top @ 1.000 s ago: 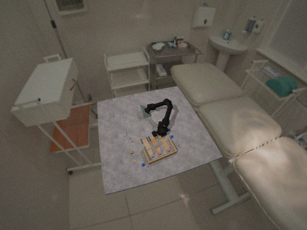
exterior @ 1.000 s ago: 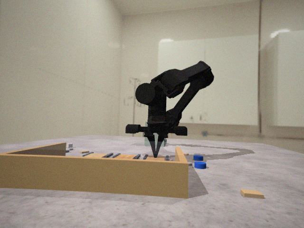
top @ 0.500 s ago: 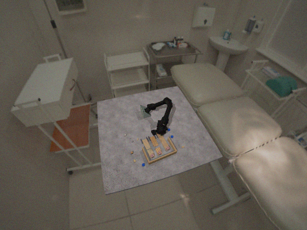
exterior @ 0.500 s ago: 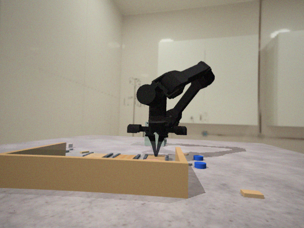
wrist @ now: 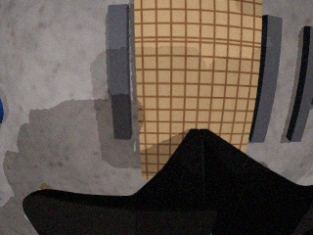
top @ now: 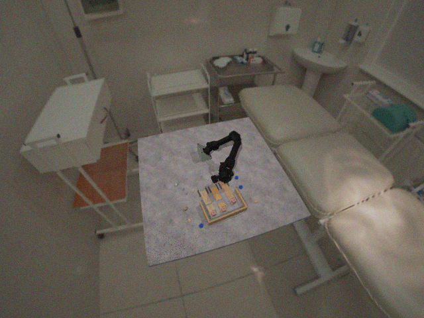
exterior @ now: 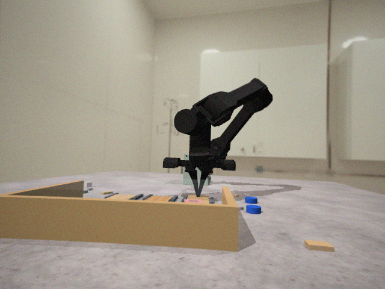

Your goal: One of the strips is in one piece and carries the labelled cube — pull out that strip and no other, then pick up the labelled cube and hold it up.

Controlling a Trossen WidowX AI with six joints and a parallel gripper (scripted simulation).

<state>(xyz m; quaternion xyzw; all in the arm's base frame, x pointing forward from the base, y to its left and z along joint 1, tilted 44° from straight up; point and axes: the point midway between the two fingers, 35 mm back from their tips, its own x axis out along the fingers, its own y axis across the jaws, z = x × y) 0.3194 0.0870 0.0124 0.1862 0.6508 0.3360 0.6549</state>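
Right now the orange gridded strip is 100 mm ahead of my gripper tip and 20 mm to the left of it.
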